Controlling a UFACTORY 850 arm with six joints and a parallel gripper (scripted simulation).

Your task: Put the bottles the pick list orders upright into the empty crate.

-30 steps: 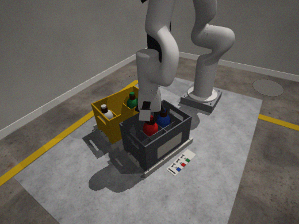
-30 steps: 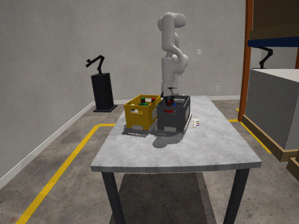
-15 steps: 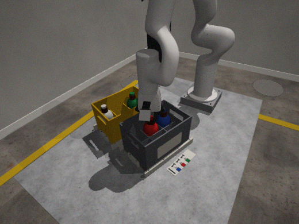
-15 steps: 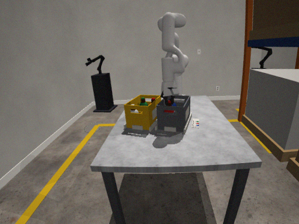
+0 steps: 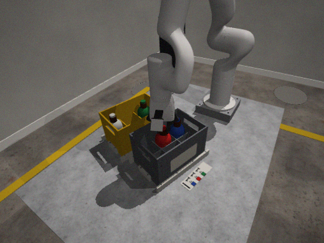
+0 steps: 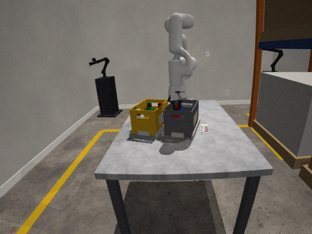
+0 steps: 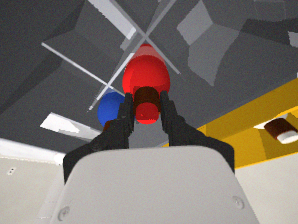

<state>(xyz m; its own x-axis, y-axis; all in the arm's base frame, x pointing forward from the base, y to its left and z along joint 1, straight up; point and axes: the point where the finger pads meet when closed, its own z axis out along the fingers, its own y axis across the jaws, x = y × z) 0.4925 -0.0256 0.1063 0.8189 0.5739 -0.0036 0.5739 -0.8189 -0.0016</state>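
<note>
The green-label bottle is 100 mm behind my hand, 220 mm to the right of it and 70 mm below it. Also, from my hand: grey crate (10 mm ahead, 40 mm to the left, 80 mm below); then blue-label bottle (90 mm behind, 10 mm to the left, 70 mm below); then red bottle (70 mm below).
</note>
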